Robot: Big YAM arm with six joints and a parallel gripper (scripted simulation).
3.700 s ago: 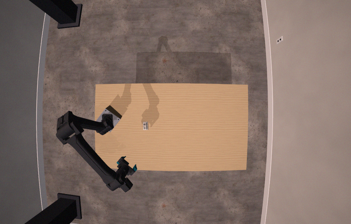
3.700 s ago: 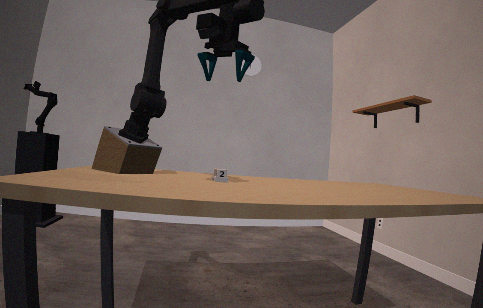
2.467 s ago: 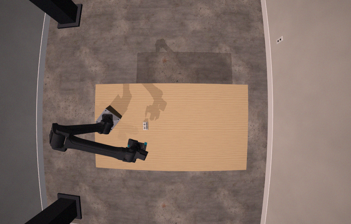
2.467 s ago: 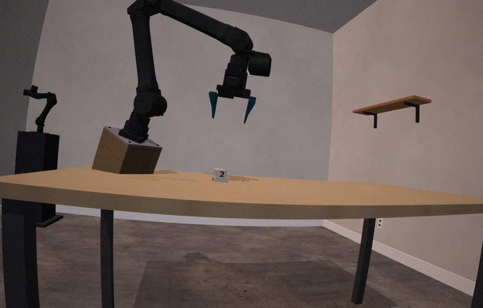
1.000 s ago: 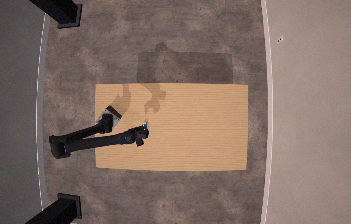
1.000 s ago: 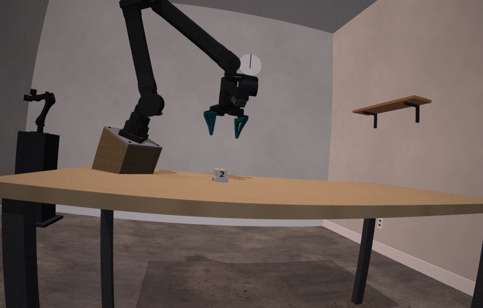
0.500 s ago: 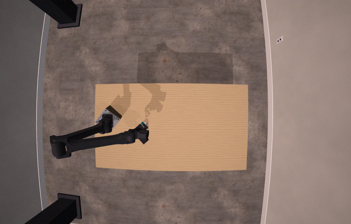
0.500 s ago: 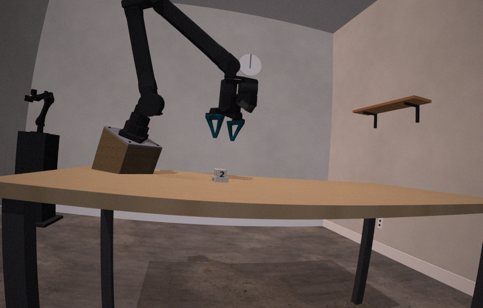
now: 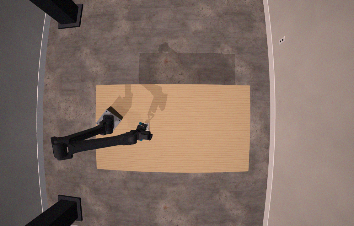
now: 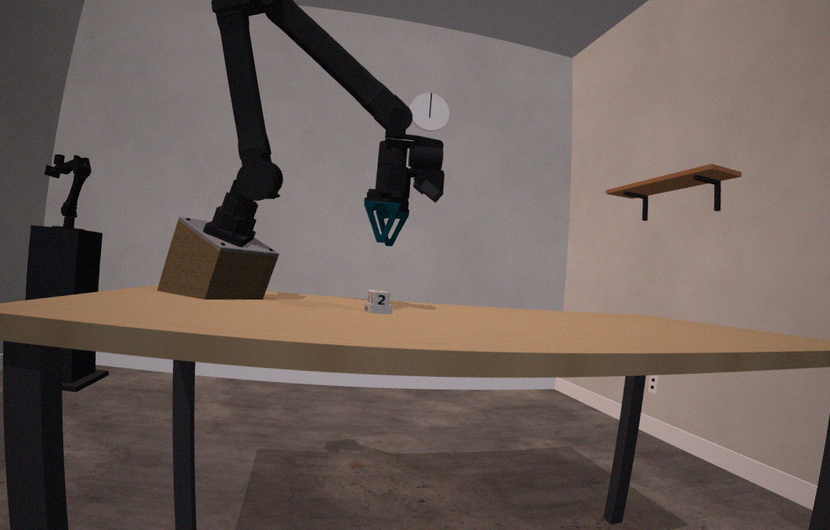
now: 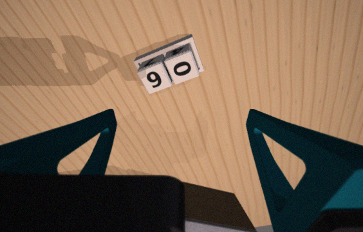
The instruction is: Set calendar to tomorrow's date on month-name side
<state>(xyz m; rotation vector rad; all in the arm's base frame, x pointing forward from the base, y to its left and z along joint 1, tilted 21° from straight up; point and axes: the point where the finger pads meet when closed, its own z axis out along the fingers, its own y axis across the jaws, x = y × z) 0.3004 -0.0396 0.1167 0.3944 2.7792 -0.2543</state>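
Right now my hand is 12 cm above the cube. The rest, counted from my hand: white tray 13 cm below, 2 cm to the left.
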